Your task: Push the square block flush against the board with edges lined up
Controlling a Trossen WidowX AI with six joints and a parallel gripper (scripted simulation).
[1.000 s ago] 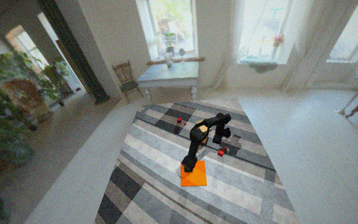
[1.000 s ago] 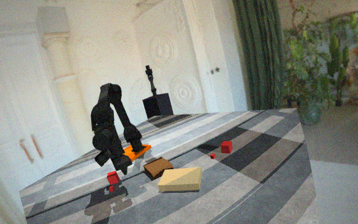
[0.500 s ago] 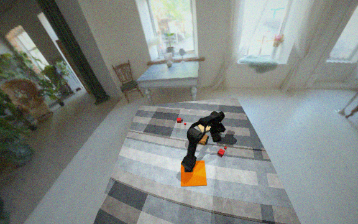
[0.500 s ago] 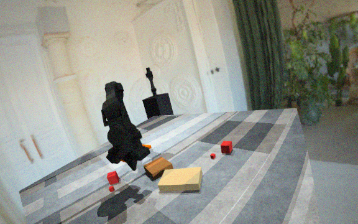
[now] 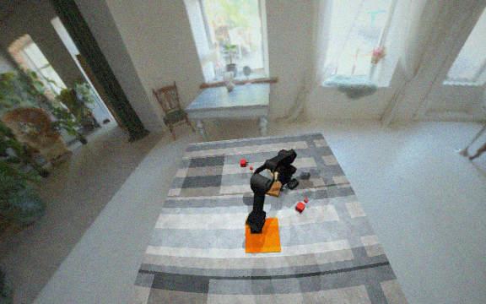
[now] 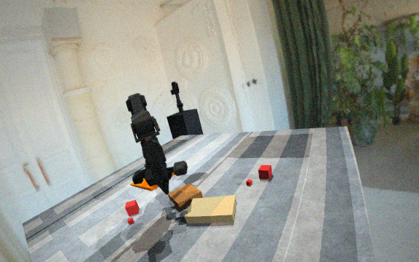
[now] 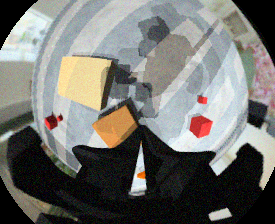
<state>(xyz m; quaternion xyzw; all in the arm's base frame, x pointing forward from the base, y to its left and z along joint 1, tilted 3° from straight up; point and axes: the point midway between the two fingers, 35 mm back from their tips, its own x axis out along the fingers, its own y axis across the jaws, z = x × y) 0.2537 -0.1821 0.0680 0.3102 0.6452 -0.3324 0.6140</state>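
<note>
My gripper tip is now 60 mm to the right of the orange-brown square block, 50 mm above it and 10 mm short of it. The rest, counted from my gripper tip: pale yellow board: 160 mm ahead, 50 mm below, 30 mm to the left.
</note>
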